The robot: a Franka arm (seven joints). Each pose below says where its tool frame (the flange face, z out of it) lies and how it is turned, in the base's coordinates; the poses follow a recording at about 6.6 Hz.
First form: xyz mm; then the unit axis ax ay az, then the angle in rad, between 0 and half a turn.
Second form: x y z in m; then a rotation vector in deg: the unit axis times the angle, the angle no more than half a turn. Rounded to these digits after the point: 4 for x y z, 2 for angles.
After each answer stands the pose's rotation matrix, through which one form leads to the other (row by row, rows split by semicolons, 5 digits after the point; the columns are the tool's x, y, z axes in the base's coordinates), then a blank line. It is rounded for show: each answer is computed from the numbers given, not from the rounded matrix.
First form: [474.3 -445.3 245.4 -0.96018 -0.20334 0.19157 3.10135]
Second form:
[0.4743 -0.4453 0.2454 -170.62 -36.13 34.04]
0.84397 0.38262 -0.37592; 0.39804 -0.91653 -0.03925; -0.35956 -0.11651 -0.92582

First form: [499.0 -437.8 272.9 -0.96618 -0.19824 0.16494 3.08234]
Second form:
[0.4990 -0.4378 0.2729 -170.63 -35.01 29.13]
0.86711 0.37296 -0.33018; 0.39250 -0.91972 -0.00812; -0.30670 -0.12255 -0.94388

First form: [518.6 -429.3 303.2 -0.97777 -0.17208 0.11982 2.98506]
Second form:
[0.5186 -0.4293 0.3032 -167.23 -29.43 20.49]
0.91260 0.31577 -0.25971; 0.35313 -0.92891 0.11144; -0.20605 -0.19341 -0.95924

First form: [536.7 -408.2 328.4 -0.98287 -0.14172 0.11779 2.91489]
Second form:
[0.5367 -0.4082 0.3284 -164.15 -23.67 19.67]
0.93295 0.24855 -0.26044; 0.30150 -0.93476 0.18796; -0.19673 -0.25388 -0.94702

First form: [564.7 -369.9 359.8 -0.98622 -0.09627 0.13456 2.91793]
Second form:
[0.5647 -0.3699 0.3598 -164.88 -16.09 22.50]
0.94593 0.15768 -0.28346; 0.21737 -0.95679 0.19316; -0.24075 -0.24433 -0.93933

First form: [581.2 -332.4 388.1 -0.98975 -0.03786 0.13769 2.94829]
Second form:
[0.5812 -0.3324 0.3881 -167.19 -6.40 23.26]
0.95960 0.04780 -0.27729; 0.10070 -0.97854 0.17980; -0.26275 -0.20046 -0.94381

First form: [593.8 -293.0 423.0 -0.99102 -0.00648 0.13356 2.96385]
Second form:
[0.5938 -0.2930 0.4230 -168.29 -1.10 22.68]
0.96452 -0.01087 -0.26378; 0.03636 -0.98416 0.17350; -0.26149 -0.17694 -0.94885

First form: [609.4 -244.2 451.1 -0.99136 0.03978 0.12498 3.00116]
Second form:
[0.6094 -0.2442 0.4511 -170.47 6.84 21.49]
0.96576 -0.09598 -0.24101; -0.06099 -0.98701 0.14866; -0.25215 -0.12887 -0.95907

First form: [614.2 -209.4 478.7 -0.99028 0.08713 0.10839 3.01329]
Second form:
[0.6142 -0.2094 0.4787 -170.97 15.04 18.71]
0.96148 -0.18573 -0.20264; -0.15799 -0.97666 0.14552; -0.22494 -0.10790 -0.96838

